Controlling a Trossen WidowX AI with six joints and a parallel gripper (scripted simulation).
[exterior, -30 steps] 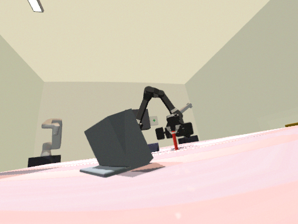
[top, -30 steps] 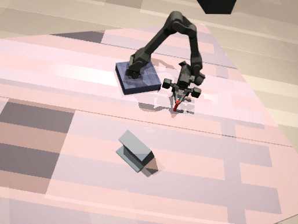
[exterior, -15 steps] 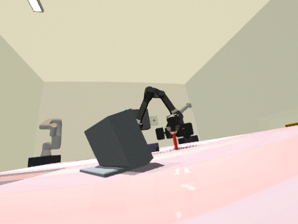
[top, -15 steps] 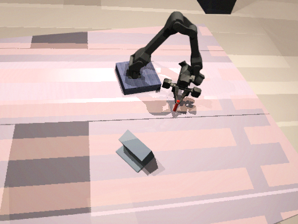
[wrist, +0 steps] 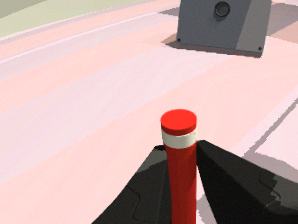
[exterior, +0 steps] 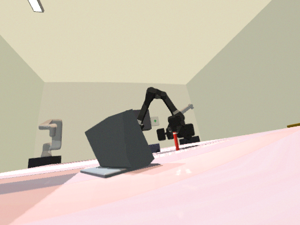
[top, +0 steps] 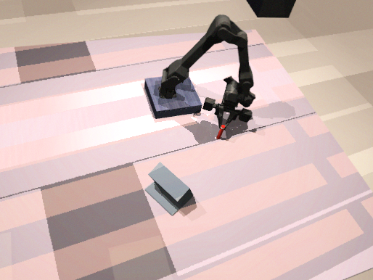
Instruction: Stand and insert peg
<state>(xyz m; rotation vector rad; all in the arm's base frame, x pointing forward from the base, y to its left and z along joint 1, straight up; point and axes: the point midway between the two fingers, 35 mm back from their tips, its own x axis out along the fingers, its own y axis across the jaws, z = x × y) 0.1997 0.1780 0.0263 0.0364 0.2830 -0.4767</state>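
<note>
Now: gripper tip 1 cm above the red peg. Round my gripper tip: thin flat foot 21 cm ahead, 26 cm to the right, 6 cm below; then sloped panel 20 cm ahead, 24 cm to the right, 1 cm below.
</note>
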